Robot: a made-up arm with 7 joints. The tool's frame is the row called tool. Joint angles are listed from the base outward. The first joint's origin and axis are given. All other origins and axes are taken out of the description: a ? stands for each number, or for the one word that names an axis. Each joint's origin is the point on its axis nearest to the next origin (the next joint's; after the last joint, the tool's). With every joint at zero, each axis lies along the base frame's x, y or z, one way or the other. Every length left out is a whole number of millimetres.
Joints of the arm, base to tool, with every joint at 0 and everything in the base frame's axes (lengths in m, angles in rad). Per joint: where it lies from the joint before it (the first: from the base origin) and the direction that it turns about. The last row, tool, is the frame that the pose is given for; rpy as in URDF.
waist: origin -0.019 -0.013 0.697 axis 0 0 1
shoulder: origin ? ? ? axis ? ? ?
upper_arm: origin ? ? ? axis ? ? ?
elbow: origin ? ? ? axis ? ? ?
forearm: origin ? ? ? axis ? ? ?
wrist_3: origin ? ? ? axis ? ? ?
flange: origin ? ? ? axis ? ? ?
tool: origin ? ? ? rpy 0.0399 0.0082 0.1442
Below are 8 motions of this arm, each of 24 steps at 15 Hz.
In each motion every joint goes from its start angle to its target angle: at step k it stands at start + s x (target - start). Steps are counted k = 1, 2, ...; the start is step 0. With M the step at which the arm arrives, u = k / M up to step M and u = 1 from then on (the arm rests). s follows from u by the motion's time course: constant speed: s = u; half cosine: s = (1 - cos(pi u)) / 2; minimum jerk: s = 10 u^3 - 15 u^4 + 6 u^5.
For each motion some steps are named. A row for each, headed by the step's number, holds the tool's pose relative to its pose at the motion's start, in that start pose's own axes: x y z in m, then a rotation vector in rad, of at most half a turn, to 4 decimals.
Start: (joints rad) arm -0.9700 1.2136 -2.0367 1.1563 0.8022 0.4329 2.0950
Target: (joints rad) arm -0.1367 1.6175 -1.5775 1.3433 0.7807 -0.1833 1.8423
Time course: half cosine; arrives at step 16
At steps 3, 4, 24:
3: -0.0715 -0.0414 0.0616 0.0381 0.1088 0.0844
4: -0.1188 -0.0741 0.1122 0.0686 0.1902 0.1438
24: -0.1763 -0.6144 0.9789 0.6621 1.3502 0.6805

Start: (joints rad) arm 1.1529 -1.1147 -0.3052 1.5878 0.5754 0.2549 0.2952
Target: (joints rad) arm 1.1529 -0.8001 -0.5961 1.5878 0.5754 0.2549 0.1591
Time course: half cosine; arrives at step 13
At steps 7, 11, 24:
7: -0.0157 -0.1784 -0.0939 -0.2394 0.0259 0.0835
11: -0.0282 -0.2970 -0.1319 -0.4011 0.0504 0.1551
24: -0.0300 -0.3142 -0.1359 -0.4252 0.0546 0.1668

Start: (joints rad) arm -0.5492 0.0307 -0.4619 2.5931 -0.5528 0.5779 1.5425
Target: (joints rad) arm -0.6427 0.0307 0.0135 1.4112 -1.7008 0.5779 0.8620
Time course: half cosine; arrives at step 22
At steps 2, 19, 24:
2: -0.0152 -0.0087 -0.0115 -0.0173 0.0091 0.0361
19: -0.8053 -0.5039 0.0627 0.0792 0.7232 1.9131
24: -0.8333 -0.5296 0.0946 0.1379 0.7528 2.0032

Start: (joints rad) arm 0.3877 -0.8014 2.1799 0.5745 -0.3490 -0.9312 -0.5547
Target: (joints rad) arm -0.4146 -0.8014 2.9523 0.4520 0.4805 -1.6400 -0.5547
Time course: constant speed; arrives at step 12
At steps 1, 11, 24:
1: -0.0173 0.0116 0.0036 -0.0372 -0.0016 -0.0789
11: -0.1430 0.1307 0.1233 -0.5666 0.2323 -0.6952
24: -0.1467 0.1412 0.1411 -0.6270 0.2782 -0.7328

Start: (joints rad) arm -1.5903 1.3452 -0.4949 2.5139 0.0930 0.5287 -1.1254
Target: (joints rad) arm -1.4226 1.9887 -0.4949 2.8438 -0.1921 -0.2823 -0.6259
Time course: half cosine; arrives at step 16
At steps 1, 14, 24:
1: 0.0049 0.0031 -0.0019 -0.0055 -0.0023 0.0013
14: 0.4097 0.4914 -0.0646 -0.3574 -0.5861 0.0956
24: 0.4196 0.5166 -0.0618 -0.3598 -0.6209 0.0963

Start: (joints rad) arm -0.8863 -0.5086 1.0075 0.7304 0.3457 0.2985 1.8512
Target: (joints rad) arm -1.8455 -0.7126 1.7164 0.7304 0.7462 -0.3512 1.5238
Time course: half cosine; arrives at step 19
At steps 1, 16, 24:
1: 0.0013 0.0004 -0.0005 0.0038 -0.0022 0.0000
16: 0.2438 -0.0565 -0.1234 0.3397 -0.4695 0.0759
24: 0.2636 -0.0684 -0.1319 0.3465 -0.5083 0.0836

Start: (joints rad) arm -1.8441 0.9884 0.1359 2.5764 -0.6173 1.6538 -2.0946
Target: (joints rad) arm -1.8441 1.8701 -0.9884 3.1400 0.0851 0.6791 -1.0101
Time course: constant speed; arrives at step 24
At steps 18, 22, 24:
18: 0.0559 -0.2044 -0.3428 -0.3727 0.3710 -0.7351
22: 0.1661 -0.2717 -0.4006 -0.5425 0.3814 -0.7615
24: 0.2367 -0.3034 -0.4320 -0.6300 0.3581 -0.7589

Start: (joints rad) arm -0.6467 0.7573 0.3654 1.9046 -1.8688 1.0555 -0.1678
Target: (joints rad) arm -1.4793 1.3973 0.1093 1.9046 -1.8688 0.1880 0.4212
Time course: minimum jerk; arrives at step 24
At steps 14, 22, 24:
14: -0.1577 0.6996 -0.4380 0.5603 -0.1107 -0.3201
22: -0.2678 1.0874 -0.4250 0.8900 -0.1255 -0.6499
24: -0.2691 1.0928 -0.4236 0.8948 -0.1254 -0.6556

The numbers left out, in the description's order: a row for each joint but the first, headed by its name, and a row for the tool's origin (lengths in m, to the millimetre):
shoulder: xyz 0.021 -0.003 0, axis 0 1 0
upper_arm: xyz 0.028 0 0.485, axis 0 0 1
elbow: xyz 0.07 0.006 0, axis 0 -1 0
forearm: xyz 0.139 0 -0.625, axis 0 0 -1
wrist_3: xyz 0.028 0.004 0, axis 0 1 0
flange: xyz 0.146 0 -0.152, axis 0 0 -1
tool: xyz -0.003 -0.014 0

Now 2 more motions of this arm.
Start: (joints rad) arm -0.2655 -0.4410 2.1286 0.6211 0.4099 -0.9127 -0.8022
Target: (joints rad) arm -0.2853 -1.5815 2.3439 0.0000 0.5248 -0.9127 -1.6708
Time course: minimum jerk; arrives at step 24
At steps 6, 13, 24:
6: -0.0410 0.0662 0.0080 0.0597 0.0775 0.2167
13: -0.3036 0.2173 0.1173 0.3699 0.4457 1.2066
24: -0.4844 0.1390 0.2900 0.7415 0.8206 2.0438

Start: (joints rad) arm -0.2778 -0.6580 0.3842 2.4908 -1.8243 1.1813 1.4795
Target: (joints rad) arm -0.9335 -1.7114 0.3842 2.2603 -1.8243 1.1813 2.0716
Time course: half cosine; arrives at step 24
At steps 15, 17, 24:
15: 0.4194 -0.1678 0.6797 0.1937 -0.7544 -0.5268
17: 0.4200 -0.1945 0.8277 0.2763 -0.8668 -0.6024
24: 0.3704 -0.2475 1.0844 0.4520 -1.0447 -0.7236

